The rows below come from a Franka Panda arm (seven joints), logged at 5 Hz.
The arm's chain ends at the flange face. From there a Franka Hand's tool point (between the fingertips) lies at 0.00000 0.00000 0.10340 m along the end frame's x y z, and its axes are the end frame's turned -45 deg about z.
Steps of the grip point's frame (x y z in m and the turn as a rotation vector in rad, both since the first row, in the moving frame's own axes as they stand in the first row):
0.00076 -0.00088 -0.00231 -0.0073 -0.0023 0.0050
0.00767 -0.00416 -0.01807 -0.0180 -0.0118 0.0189
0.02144 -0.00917 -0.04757 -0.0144 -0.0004 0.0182
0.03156 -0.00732 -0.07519 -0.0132 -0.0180 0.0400
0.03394 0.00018 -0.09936 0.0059 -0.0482 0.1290
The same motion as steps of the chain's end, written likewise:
-0.00045 -0.00186 -0.00231 -0.0068 0.0035 0.0050
0.00205 -0.01055 -0.01805 -0.0211 0.0044 0.0189
0.00766 -0.02274 -0.04756 -0.0105 0.0099 0.0182
0.01754 -0.02977 -0.07516 -0.0221 -0.0034 0.0400
0.02827 -0.02670 -0.09924 -0.0299 -0.0383 0.1290

